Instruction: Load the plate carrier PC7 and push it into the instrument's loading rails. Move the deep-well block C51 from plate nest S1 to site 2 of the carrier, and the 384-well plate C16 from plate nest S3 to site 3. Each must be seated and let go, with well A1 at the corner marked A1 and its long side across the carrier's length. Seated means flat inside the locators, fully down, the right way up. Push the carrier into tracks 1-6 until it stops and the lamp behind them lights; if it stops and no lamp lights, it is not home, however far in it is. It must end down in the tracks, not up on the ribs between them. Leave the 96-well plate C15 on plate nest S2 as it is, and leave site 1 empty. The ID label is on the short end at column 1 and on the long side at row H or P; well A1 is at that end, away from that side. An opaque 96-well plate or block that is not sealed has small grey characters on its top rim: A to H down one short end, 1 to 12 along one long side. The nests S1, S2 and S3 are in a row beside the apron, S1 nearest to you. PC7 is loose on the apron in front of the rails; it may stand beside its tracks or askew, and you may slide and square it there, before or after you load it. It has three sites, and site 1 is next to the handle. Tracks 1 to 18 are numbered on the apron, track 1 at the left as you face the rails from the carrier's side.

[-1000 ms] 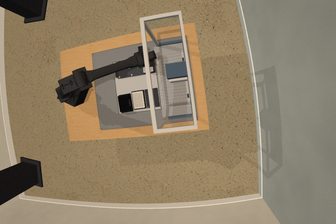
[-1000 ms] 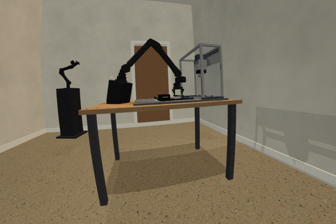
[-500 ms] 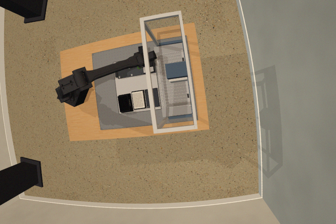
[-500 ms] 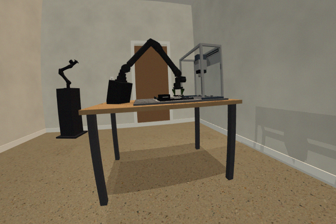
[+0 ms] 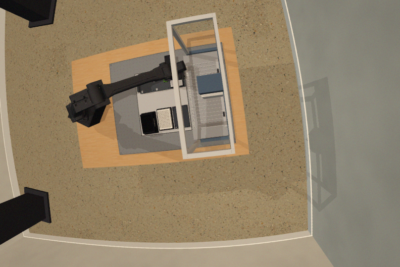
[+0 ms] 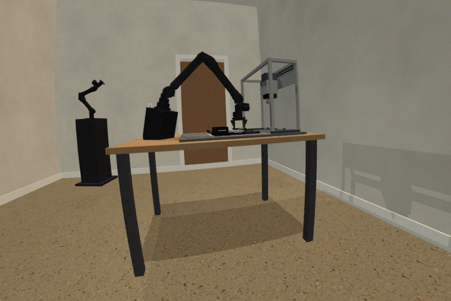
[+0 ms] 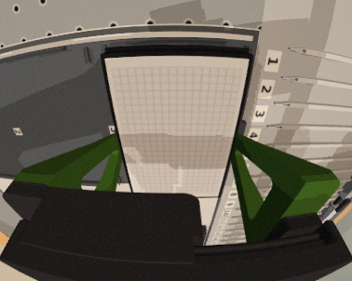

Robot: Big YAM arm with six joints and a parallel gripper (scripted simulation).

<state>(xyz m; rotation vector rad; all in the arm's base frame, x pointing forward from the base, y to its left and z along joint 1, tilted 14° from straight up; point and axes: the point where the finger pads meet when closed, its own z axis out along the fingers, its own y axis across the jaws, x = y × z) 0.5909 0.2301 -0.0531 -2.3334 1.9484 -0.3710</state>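
Now: hand 17 cm past the black nest, 30 cm to the left of it and 2 cm above it. Also, from my hand: dark carrier PC7: 10 cm behind, 2 cm to the right, 1 cm below; then nest S3: 4 cm ahead, 25 cm to the right, 2 cm below; then white 96-well plate C15: 6 cm behind, 27 cm to the right, 1 cm below.
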